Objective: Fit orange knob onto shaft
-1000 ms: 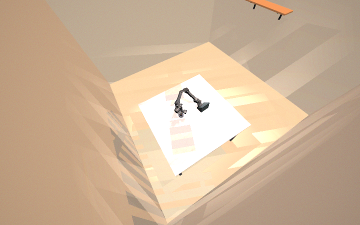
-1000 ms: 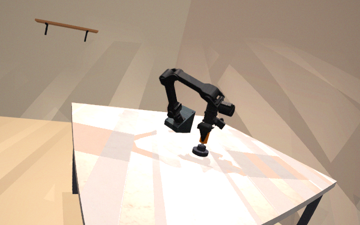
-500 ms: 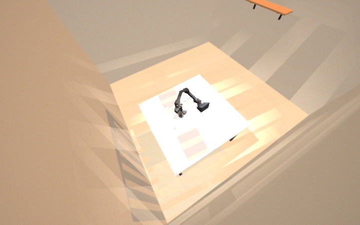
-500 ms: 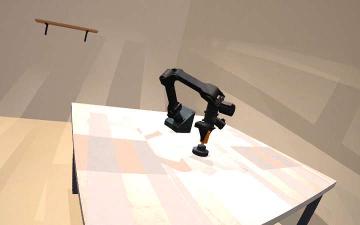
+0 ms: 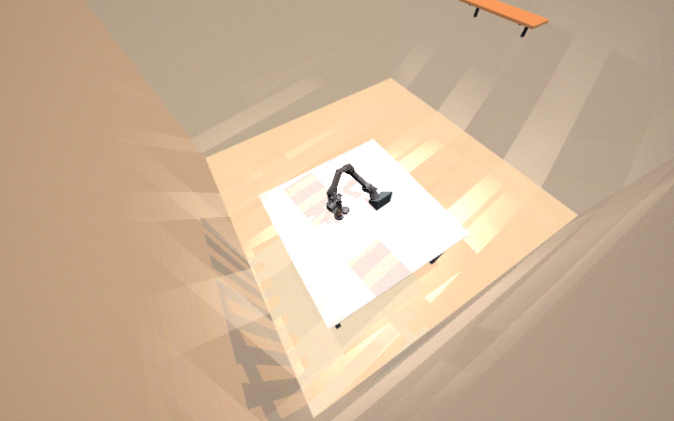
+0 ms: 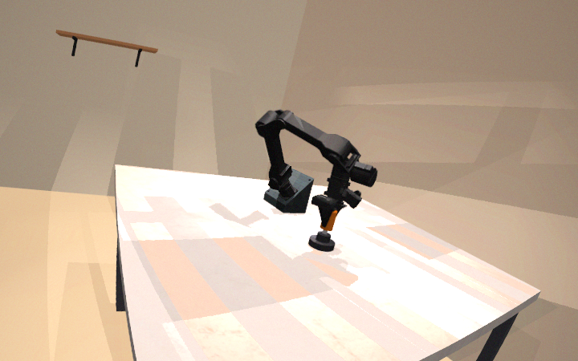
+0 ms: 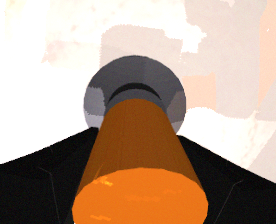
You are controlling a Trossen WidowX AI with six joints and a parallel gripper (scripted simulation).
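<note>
Right now my gripper tip is 3 cm below the orange knob. Round my gripper tip: round pedestal 4 cm below.
</note>
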